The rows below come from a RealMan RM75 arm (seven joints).
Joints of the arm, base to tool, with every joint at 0 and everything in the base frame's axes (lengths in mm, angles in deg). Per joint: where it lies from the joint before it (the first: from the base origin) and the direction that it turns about. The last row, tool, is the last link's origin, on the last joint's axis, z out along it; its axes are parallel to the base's.
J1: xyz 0 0 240.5 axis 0 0 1
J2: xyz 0 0 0 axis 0 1 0
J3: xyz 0 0 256 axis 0 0 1
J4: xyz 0 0 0 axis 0 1 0
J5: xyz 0 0 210 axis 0 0 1
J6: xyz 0 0 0 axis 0 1 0
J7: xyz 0 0 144 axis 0 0 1
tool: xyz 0 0 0
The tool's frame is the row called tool.
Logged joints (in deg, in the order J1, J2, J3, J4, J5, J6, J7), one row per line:
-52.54 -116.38 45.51 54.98 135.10 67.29 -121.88
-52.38 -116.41 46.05 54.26 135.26 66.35 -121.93
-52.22 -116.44 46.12 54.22 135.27 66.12 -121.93
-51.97 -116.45 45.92 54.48 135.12 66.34 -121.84
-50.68 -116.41 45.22 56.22 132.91 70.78 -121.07
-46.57 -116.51 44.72 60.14 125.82 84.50 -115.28
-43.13 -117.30 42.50 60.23 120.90 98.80 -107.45
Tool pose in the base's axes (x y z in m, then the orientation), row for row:
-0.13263 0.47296 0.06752 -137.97 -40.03 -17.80
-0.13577 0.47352 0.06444 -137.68 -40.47 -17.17
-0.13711 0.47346 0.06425 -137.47 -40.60 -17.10
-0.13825 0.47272 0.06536 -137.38 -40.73 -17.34
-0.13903 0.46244 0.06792 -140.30 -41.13 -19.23
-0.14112 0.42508 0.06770 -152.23 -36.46 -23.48
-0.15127 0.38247 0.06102 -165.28 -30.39 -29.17
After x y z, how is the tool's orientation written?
As a rotation vector, in degrees.
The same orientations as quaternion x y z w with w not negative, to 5 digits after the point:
-0.90839 -0.26356 -0.11719 0.30272
-0.90734 -0.26671 -0.11315 0.30463
-0.90660 -0.26775 -0.11277 0.30606
-0.90608 -0.26863 -0.11436 0.30623
-0.91333 -0.26775 -0.12518 0.28013
-0.94452 -0.22622 -0.14568 0.18835
-0.96574 -0.17757 -0.17044 0.08226

